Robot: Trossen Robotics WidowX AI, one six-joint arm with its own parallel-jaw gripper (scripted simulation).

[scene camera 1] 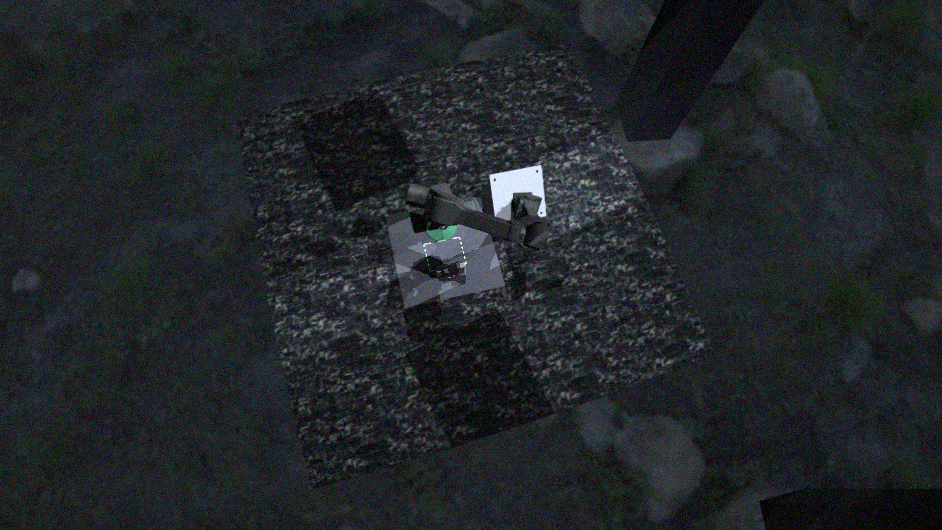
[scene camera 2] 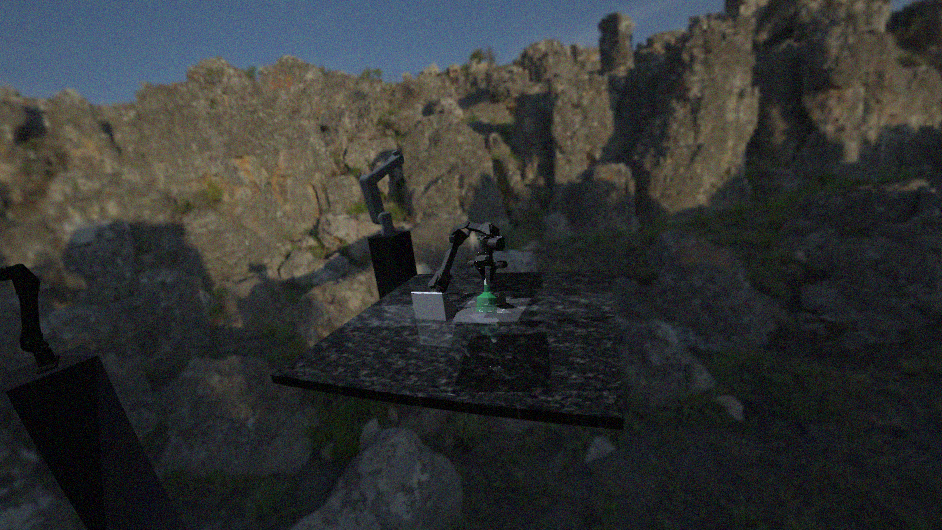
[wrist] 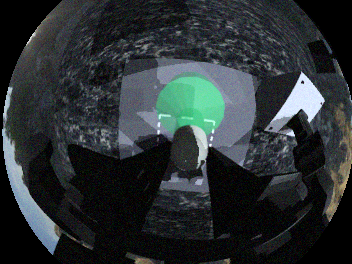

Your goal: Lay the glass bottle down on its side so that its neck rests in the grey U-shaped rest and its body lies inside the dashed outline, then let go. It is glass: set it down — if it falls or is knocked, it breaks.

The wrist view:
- my gripper: 189, 149
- green glass bottle: 190, 107
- grey mat: 143, 80
